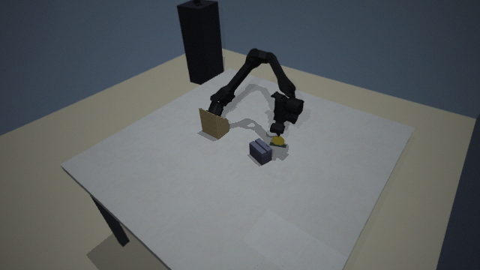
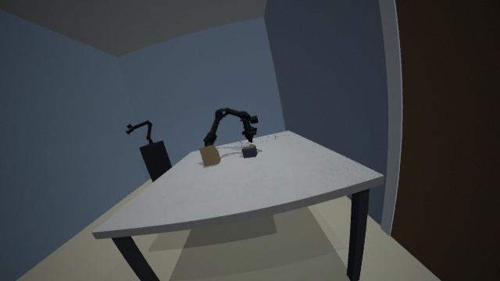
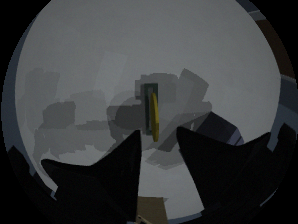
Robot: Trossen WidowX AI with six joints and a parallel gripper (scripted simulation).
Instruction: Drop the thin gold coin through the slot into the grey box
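Now: gripper tip 50 mm above the gold coin.
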